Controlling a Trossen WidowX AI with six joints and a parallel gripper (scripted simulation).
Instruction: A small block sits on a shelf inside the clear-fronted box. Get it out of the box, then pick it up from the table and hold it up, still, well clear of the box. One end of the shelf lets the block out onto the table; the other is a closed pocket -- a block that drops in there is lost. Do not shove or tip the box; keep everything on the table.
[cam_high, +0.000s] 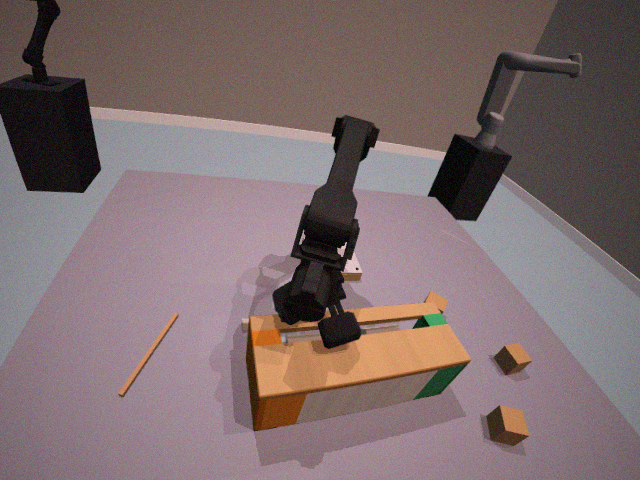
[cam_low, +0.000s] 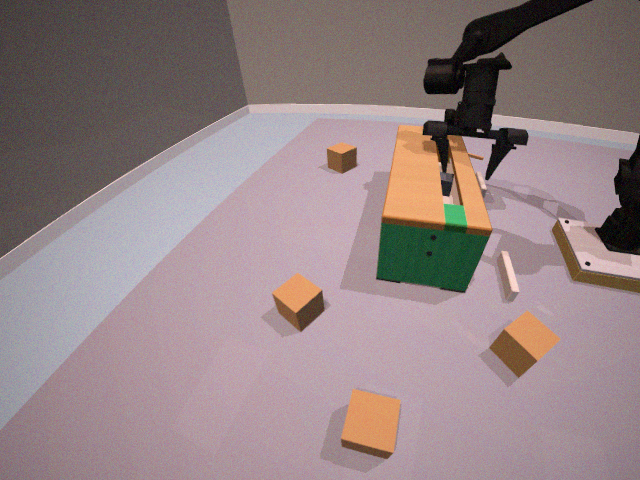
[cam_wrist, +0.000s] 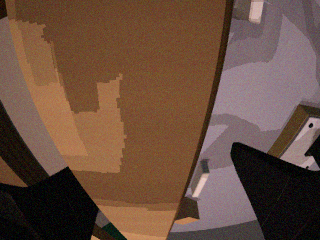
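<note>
My gripper tip is 50 mm short of the dark block and 40 mm to the right of it. Also, from my gripper tip: box: 30 mm to the left, 30 mm ahead, 20 mm below; thin wooden stick: 340 mm to the right, 80 mm below, 10 mm behind.
</note>
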